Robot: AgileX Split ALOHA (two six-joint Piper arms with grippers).
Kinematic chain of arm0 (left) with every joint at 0, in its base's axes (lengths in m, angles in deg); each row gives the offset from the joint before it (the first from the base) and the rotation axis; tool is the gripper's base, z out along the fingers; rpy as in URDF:
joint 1: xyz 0 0 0.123 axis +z
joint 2: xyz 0 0 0 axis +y
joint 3: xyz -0.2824 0 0.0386 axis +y
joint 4: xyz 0.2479 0 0.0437 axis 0.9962 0 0.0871
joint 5: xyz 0 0 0 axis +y
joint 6: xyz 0.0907 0 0.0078 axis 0.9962 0 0.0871
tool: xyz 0 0 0 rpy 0 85 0
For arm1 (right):
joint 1: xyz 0 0 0.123 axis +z
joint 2: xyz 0 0 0 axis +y
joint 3: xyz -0.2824 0 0.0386 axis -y
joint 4: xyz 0.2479 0 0.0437 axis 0.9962 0 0.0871
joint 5: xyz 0 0 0 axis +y
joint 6: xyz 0.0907 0 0.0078 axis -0.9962 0 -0.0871
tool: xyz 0 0 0 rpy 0 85 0
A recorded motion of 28 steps. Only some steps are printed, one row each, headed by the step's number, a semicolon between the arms.
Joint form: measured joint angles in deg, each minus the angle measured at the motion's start. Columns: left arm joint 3, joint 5, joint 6, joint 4, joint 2, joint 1; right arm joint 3, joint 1, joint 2, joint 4, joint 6, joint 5.
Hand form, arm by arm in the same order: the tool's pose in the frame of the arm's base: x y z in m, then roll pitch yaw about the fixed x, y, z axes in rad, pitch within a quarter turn. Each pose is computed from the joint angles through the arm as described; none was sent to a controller.
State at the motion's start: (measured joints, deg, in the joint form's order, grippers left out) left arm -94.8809 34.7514 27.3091 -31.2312 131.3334 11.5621; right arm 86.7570 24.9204 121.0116 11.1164 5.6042 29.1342
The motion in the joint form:
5: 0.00 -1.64 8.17 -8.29 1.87 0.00; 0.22 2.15 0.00 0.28 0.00 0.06
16: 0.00 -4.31 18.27 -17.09 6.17 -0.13; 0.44 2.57 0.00 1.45 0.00 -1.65
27: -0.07 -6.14 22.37 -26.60 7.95 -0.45; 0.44 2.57 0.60 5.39 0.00 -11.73
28: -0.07 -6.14 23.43 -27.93 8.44 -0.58; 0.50 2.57 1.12 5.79 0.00 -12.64
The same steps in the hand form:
5: 0.4821 0.0663 0.1090 -2.7945 0.5281 -2.9556; 0.4027 0.2157 0.1659 2.9977 0.5538 -2.7585
16: 0.4868 0.0632 0.0774 -2.7683 0.5514 -2.9705; 0.4036 0.2204 0.1686 2.9761 0.5851 -2.7782
27: 0.4920 0.0589 0.0674 -2.6752 0.5666 -2.8587; 0.4159 0.2252 0.1737 2.8924 0.7357 -2.9018
28: 0.4923 0.0573 0.0638 -2.6655 0.5648 -2.8549; 0.4175 0.2257 0.1707 2.8850 0.7417 -2.9141

